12 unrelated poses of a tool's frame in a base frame.
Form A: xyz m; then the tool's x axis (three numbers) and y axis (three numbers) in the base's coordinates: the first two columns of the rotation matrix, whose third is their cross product.
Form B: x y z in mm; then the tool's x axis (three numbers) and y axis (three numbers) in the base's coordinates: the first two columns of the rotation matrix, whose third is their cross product. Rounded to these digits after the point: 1 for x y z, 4 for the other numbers.
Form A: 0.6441 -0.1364 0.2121 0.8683 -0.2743 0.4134 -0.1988 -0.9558 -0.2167
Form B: 644.1 -136.4 212.1 0.8683 -0.2743 0.4134 -0.1988 -0.9558 -0.2167
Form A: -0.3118 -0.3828 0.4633 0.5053 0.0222 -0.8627 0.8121 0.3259 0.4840
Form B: -311.8 -382.8 463.3 0.5053 0.0222 -0.8627 0.8121 0.3259 0.4840
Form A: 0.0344 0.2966 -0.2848 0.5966 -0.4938 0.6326 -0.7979 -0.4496 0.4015
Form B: 34.4 296.6 -284.8 0.5966 -0.4938 0.6326 -0.7979 -0.4496 0.4015
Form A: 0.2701 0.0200 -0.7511 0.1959 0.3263 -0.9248 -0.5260 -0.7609 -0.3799
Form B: 270.1 20.0 -751.1 0.1959 0.3263 -0.9248 -0.5260 -0.7609 -0.3799
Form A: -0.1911 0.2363 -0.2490 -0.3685 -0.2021 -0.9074 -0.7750 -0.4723 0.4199
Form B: -191.1 236.3 -249.0 -0.3685 -0.2021 -0.9074 -0.7750 -0.4723 0.4199
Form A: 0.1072 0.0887 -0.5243 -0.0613 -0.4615 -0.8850 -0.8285 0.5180 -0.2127
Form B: 107.2 88.7 -524.3 -0.0613 -0.4615 -0.8850 -0.8285 0.5180 -0.2127
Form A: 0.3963 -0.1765 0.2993 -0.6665 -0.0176 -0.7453 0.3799 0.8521 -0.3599
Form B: 396.3 -176.5 299.3 -0.6665 -0.0176 -0.7453 0.3799 0.8521 -0.3599
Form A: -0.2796 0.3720 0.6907 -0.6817 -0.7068 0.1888 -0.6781 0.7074 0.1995
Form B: -279.6 372.0 690.7 -0.6817 -0.7068 0.1888 -0.6781 0.7074 0.1995
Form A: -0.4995 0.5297 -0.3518 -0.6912 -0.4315 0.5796 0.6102 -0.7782 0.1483
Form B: -499.5 529.7 -351.8 -0.6912 -0.4315 0.5796 0.6102 -0.7782 0.1483
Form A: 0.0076 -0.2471 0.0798 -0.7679 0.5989 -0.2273 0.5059 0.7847 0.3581
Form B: 7.6 -247.1 79.8 -0.7679 0.5989 -0.2273 0.5059 0.7847 0.3581
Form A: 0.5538 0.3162 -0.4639 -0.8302 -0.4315 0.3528 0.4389 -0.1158 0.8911
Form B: 553.8 316.2 -463.9 -0.8302 -0.4315 0.3528 0.4389 -0.1158 0.8911
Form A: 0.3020 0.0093 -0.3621 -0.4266 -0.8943 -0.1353 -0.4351 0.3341 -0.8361
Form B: 302.0 9.3 -362.1 -0.4266 -0.8943 -0.1353 -0.4351 0.3341 -0.8361
